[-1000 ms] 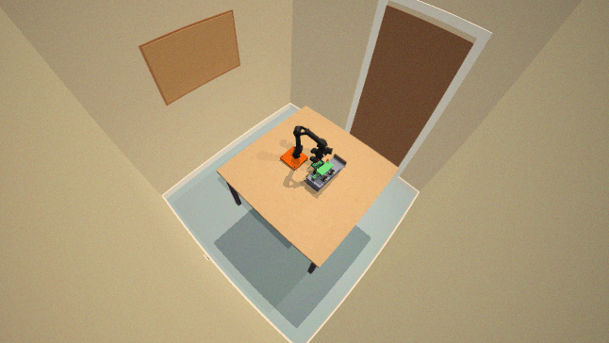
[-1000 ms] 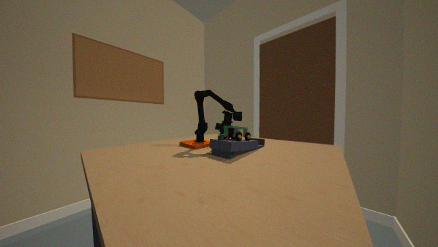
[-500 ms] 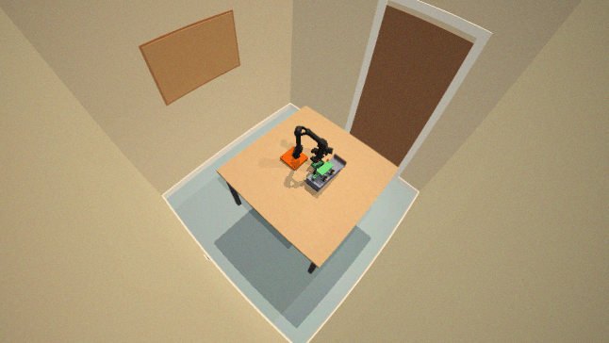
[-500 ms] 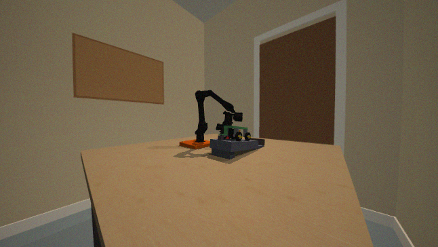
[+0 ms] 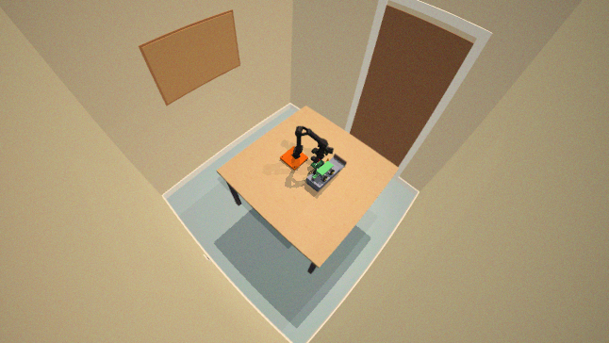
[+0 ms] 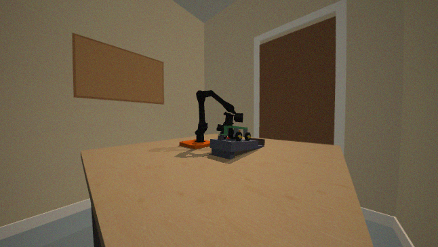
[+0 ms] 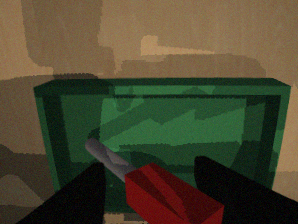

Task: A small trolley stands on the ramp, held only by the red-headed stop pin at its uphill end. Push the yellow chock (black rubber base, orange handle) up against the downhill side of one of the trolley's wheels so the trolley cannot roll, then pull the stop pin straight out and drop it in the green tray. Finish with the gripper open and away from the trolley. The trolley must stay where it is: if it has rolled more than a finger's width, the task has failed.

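Right now the yellow chock is 80 mm ahead of my gripper tip, 30 mm to the left of it and 50 mm above it. Round my gripper tip: red-headed stop pin: 10 mm to the right; then trolley: 150 mm ahead, 60 mm to the right, 80 mm above; then grey ramp: 150 mm ahead, 50 mm to the right, 10 mm above.
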